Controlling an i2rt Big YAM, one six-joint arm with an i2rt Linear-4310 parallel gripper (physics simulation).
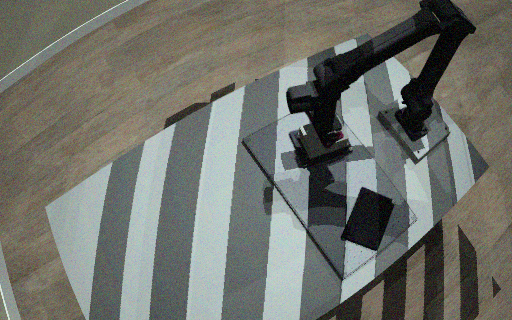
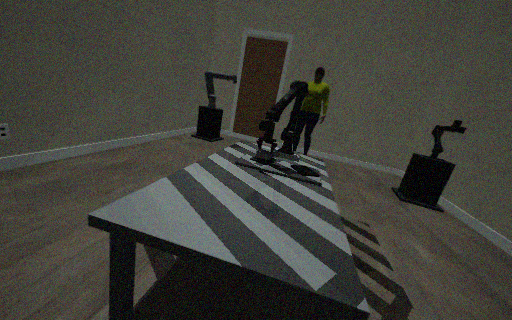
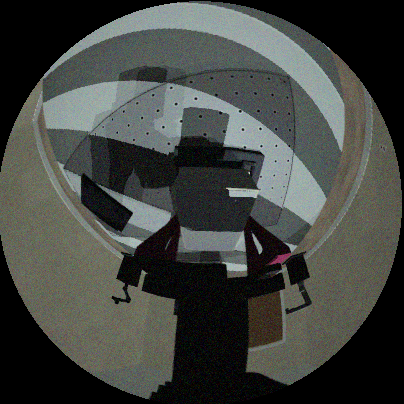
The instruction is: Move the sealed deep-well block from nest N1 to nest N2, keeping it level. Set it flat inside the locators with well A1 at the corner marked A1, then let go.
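Places are measured from the arm's base along level axes (x ahead, y left, z up), in metres.
Pixels of known places: gripper, fingertip midpoint: [image 1: 321, 135] [image 2: 265, 152] [image 3: 212, 215]; arm's base at its link origin: [image 1: 411, 124] [image 2: 285, 152].
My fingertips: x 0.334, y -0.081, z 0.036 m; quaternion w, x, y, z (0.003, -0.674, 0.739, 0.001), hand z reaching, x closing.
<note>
For each thing: its top centre in the pictures, then the offset to it from my fingertips. "pt": a spot on its surface instead.
- sealed deep-well block at its top centre: [image 3: 211, 229] [image 1: 325, 132] [image 2: 266, 150] dy +0.001, dx -0.011, dz +0.013 m
- nest N1 at its top centre: [image 3: 216, 202] [image 1: 322, 139] [image 2: 263, 157] dy -0.006, dx -0.010, dz -0.038 m
- Nest N2 at its top centre: [image 1: 370, 217] [image 3: 99, 209] [image 2: 304, 168] dy +0.277, dx -0.017, dz -0.038 m
- perforated board at a spot on its surface: [image 3: 244, 94] pt dy -0.052, dx +0.144, dz -0.055 m
The sealed deep-well block [image 1: 315, 146] [image 3: 207, 203] [image 2: 263, 156] is a grey box with a flat top. It sits level between my fingers at nest N1 [image 1: 295, 136] [image 3: 241, 154], a dark base with a white corner mark. I cannot tell whether the block rests in the nest or hangs just above it. My gripper [image 1: 327, 134] [image 3: 212, 215] [image 2: 266, 146] points down and is shut on the block's sides. Nest N2 [image 1: 368, 217] [image 3: 103, 205] [image 2: 305, 170] is a flat black plate, bare, at the near right of the perforated board [image 1: 261, 143] [image 3: 244, 94].
The board lies on a striped table whose edge runs close by nest N2 [image 1: 382, 276]. My arm's base [image 1: 408, 117] stands at the far right. A person in yellow [image 2: 315, 98] stands behind the table, and another arm on a black pedestal [image 2: 209, 120] stands by the door.
</note>
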